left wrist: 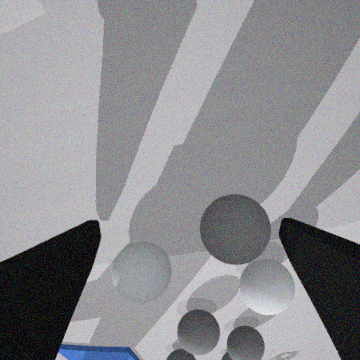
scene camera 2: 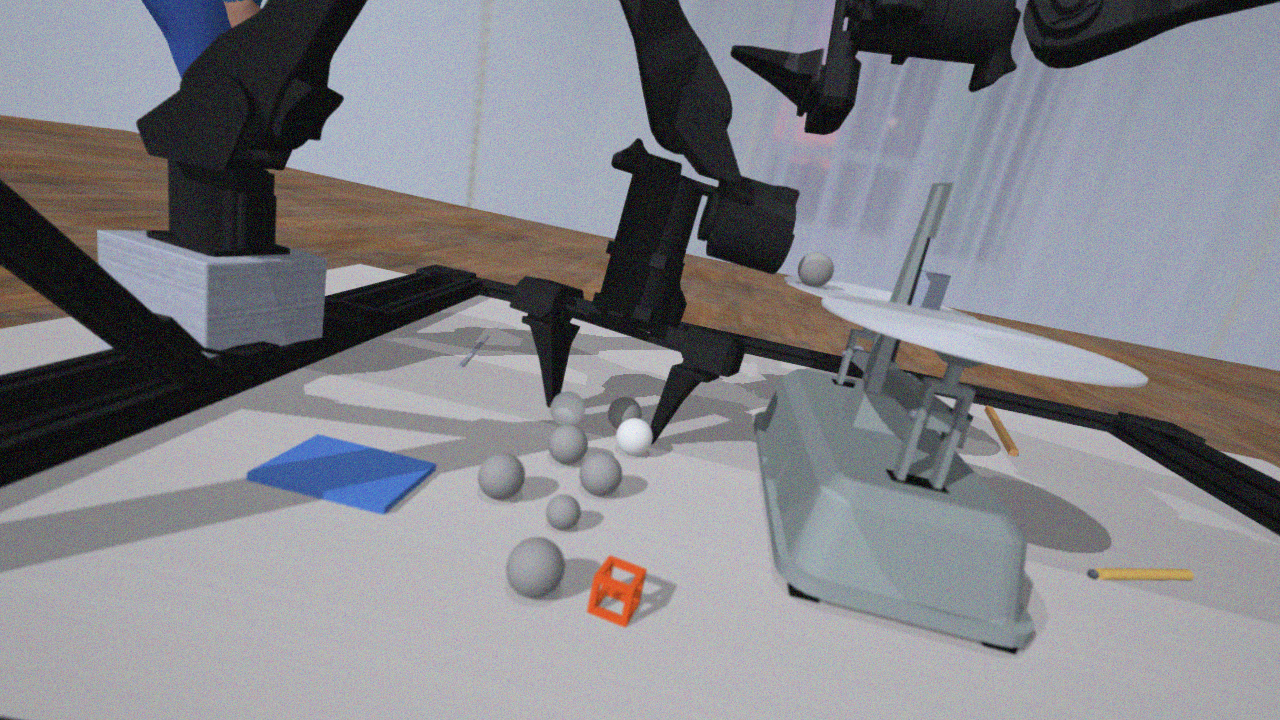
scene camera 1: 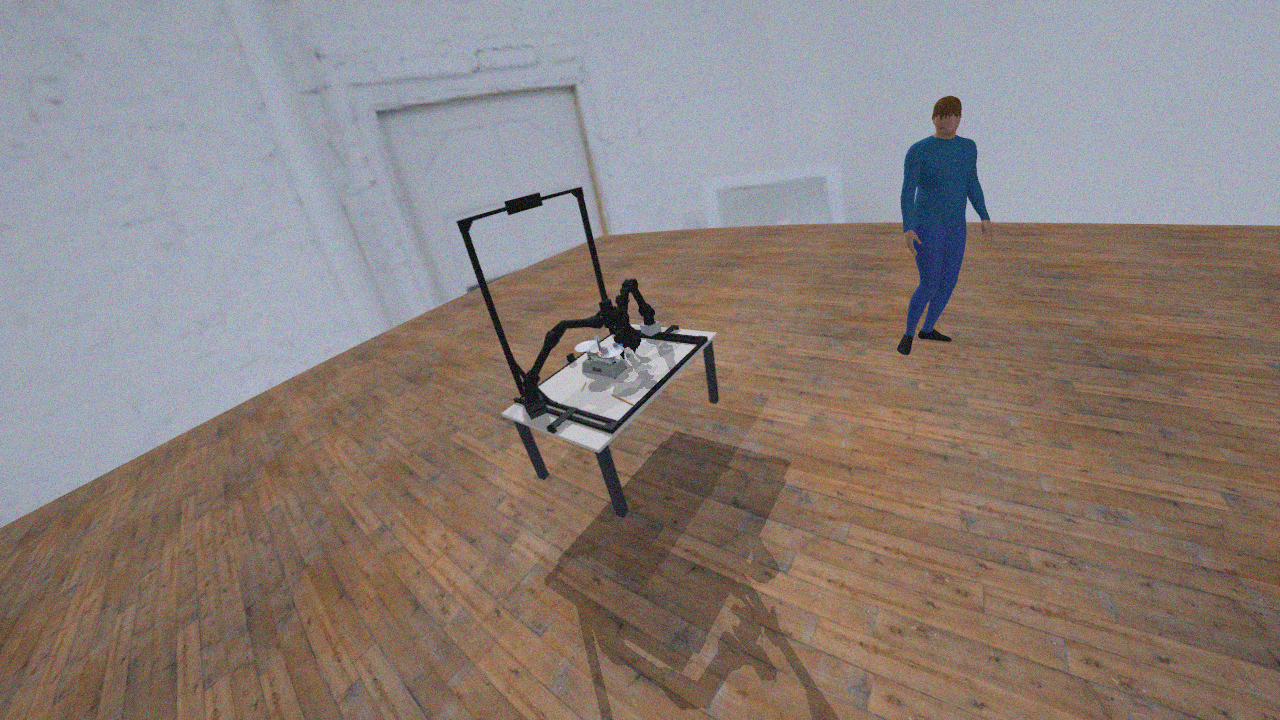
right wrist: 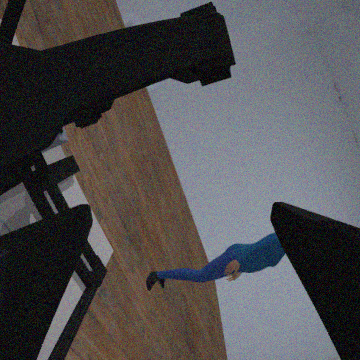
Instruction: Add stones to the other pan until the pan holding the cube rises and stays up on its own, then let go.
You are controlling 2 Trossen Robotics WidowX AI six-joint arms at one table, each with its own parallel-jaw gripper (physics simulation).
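Pixels of known places: left gripper, fingertip midpoint: [left wrist: 191, 228] [scene camera 2: 599, 424] [scene camera 1: 629, 355]; right gripper, fingertip midpoint: [scene camera 1: 628, 307] [right wrist: 182, 212]; left arm's base, origin of the base link: [scene camera 2: 221, 245] [scene camera 1: 649, 323]; right arm's base, origin of the base link: [scene camera 1: 532, 399].
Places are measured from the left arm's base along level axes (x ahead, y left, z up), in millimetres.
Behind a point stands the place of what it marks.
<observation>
A grey-green balance scale [scene camera 1: 604, 365] @(x 521, y 171, z -21 mm) [scene camera 2: 904, 519] @(x 514, y -19, z -30 mm) stands on the table. Its near white pan [scene camera 2: 1011, 349] @(x 535, y -10, z 68 mm) shows no load. A grey stone [scene camera 2: 815, 268] @(x 420, y 161, z 72 mm) rests on the far pan [scene camera 2: 845, 289] @(x 444, y 209, z 56 mm). A small grey-blue block [scene camera 2: 935, 290] @(x 507, y 160, z 75 mm) shows behind the near pan, seemingly on the far one; which pan is higher is unclear. My left gripper [scene camera 2: 603, 420] @(x 290, y 101, z -86 mm) [left wrist: 191, 228] @(x 290, y 101, z -86 mm) is open, low around loose stones: a pale one [scene camera 2: 567, 408] @(x 272, y 72, z -69 mm) [left wrist: 141, 272] @(x 269, y 94, z -65 mm), a dark one [scene camera 2: 624, 412] @(x 310, y 100, z -68 mm) [left wrist: 235, 229] @(x 303, y 121, z -63 mm) and a white one [scene camera 2: 634, 436] @(x 334, y 61, z -69 mm) [left wrist: 267, 286] @(x 326, y 84, z -66 mm). My right gripper [right wrist: 182, 212] @(x 298, y 216, z 267 mm) is open and empty, high above the far pan.
Several more grey stones lie nearer the camera, including a large one [scene camera 2: 535, 566] @(x 359, y -127, z -66 mm) beside an orange open-frame cube [scene camera 2: 617, 591] @(x 391, y -95, z -85 mm). A blue tile [scene camera 2: 340, 474] @(x 213, y -95, z -83 mm) lies left of them. Two yellow sticks [scene camera 2: 1000, 429] @(x 633, y 444, z -81 mm) [scene camera 2: 1145, 574] @(x 683, y 153, z -82 mm) lie right of the scale. A person [scene camera 1: 939, 205] stands beyond the table.
</observation>
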